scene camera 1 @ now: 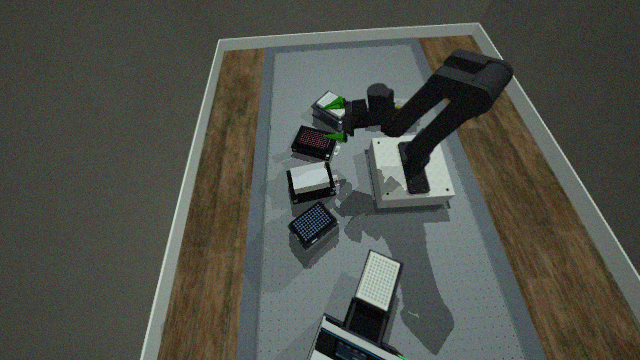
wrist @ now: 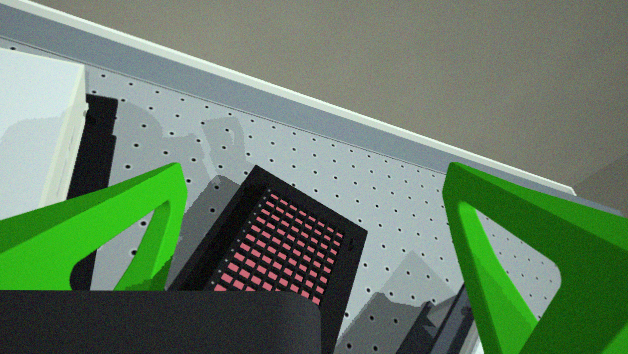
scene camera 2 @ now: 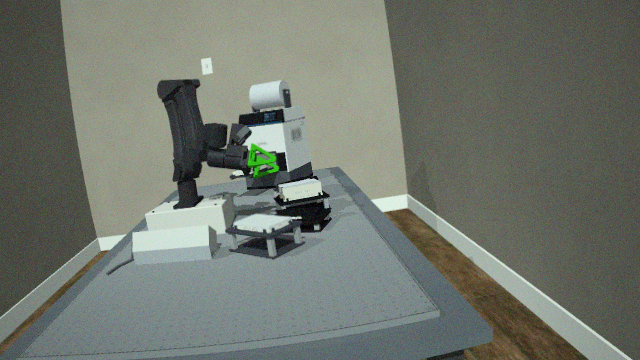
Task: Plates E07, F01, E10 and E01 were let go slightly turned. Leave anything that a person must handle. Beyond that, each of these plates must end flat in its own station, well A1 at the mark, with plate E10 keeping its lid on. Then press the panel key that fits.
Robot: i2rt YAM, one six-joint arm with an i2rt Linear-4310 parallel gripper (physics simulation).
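Note:
My gripper [scene camera 1: 327,121] [scene camera 2: 275,166] [wrist: 314,177] is open and empty, above the far stations. Plate F01, with red wells [scene camera 1: 314,139] [wrist: 287,245], lies on a black station [wrist: 352,260] below and between the fingers; its label is hidden in the wrist view. A white plate [scene camera 1: 327,98] [scene camera 2: 267,223] lies on the farthest station [scene camera 2: 271,246], partly behind a finger in scene camera 1. A tall white plate [scene camera 1: 311,177] [scene camera 2: 300,190] [wrist: 30,125] and a blue-welled plate [scene camera 1: 313,223] lie on the other stations. Their labels are unreadable, and small turns cannot be judged.
A white plate [scene camera 1: 380,280] lies on the extended tray of an instrument [scene camera 1: 350,347] [scene camera 2: 298,142]. A sloped white box [scene camera 2: 172,245] with a cable stands beside the arm's base [scene camera 1: 390,195] [scene camera 2: 187,217]; its face is turned away. In scene camera 1 the arm mostly hides it.

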